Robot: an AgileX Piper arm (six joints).
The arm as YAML. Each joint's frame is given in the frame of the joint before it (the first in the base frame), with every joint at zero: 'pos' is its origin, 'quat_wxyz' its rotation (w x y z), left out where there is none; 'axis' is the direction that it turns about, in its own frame. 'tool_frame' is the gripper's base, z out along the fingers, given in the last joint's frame.
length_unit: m
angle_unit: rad
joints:
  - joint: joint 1
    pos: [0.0, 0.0, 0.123]
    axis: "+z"
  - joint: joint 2
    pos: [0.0, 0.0, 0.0]
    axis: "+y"
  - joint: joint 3
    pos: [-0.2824, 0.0, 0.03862]
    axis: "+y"
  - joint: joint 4
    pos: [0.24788, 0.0, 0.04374]
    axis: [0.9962, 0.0, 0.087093]
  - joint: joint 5
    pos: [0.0, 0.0, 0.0]
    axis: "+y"
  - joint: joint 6
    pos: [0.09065, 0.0, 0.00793]
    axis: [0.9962, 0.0, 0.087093]
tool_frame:
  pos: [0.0, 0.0, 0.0]
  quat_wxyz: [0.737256, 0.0, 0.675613, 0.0]
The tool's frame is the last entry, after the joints.
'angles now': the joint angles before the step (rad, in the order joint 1, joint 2, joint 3, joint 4, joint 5, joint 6). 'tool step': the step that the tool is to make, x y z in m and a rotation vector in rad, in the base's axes. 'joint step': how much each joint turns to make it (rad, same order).
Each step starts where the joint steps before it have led.
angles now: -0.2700, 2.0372, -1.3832, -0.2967, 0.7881, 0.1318
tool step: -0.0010, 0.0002, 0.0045, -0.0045, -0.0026, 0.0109
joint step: 0.0000, -0.0119, 0.0009, 0.0001, 0.0048, -0.0128
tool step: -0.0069, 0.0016, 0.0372, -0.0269, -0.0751, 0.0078
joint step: 0.0000, -0.0961, 0.0047, -0.0019, 0.0101, -0.0101
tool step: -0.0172, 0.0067, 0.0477, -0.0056, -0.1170, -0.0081
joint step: 0.0000, -0.1419, 0.0256, 0.0300, 0.0012, -0.0045
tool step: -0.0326, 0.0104, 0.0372, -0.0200, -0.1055, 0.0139
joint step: 0.0001, -0.1723, 0.0911, 0.0127, -0.0291, -0.0120
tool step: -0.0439, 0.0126, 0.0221, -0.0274, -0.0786, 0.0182
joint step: -0.0002, -0.1911, 0.1377, -0.0006, -0.0329, -0.0125
